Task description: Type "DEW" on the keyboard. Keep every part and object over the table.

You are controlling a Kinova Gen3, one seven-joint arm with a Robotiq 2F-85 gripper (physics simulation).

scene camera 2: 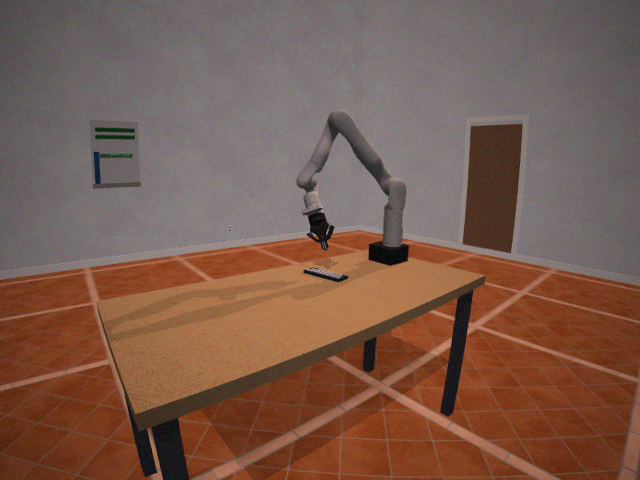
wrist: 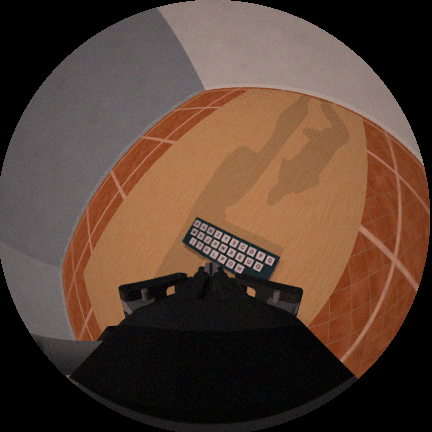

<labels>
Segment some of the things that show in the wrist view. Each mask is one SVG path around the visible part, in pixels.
The gripper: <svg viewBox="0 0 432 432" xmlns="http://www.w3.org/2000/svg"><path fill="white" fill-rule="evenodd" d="M68 377L115 404L148 416L192 424L227 424L261 419L296 408L332 390L354 376L354 374L296 317L303 292L302 288L245 273L237 273L234 275L234 278L228 277L223 267L217 266L216 262L205 262L204 266L198 267L197 272L193 276L187 277L187 274L184 272L176 272L118 286L125 318L117 324ZM247 286L255 290L254 296L247 294ZM174 285L174 293L166 295L167 287Z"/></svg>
A keyboard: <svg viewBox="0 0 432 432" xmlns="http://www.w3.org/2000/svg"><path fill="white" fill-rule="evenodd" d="M196 216L182 239L183 243L234 275L245 273L269 279L280 256Z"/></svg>
</labels>
